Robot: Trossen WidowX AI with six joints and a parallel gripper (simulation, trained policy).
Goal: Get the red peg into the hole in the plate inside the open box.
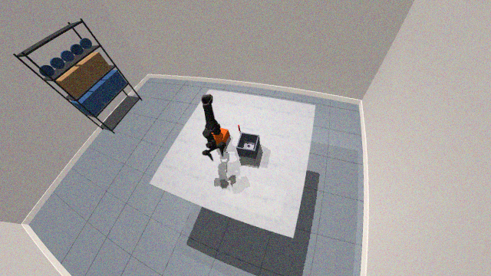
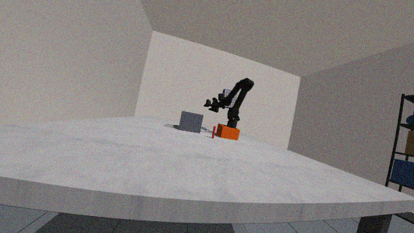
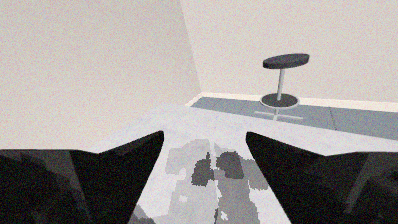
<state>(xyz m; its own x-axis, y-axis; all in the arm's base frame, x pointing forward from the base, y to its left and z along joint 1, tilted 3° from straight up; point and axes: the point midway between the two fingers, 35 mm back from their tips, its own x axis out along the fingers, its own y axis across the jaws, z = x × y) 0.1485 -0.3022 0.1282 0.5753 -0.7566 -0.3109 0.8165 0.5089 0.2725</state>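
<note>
The red peg lies 10 mm ahead of my gripper tip, 440 mm to the left of it and 180 mm below it. From my gripper tip the other things lie so: plate: 160 mm ahead, 250 mm to the left, 180 mm below.
</note>
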